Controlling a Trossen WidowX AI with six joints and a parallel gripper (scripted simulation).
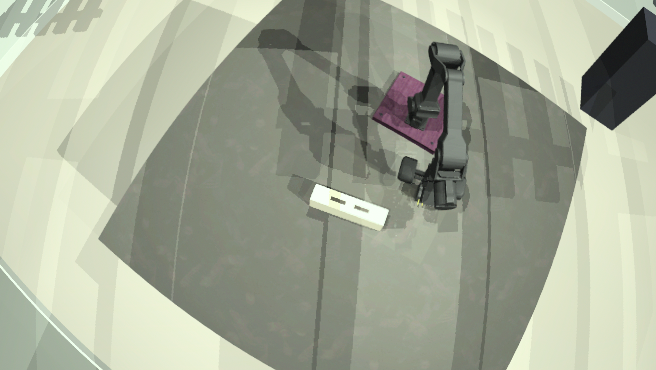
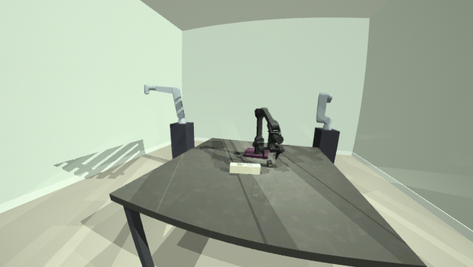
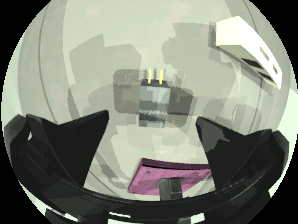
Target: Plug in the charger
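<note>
The dark charger lies 30 mm below my gripper tip and 20 mm ahead of it.
</note>
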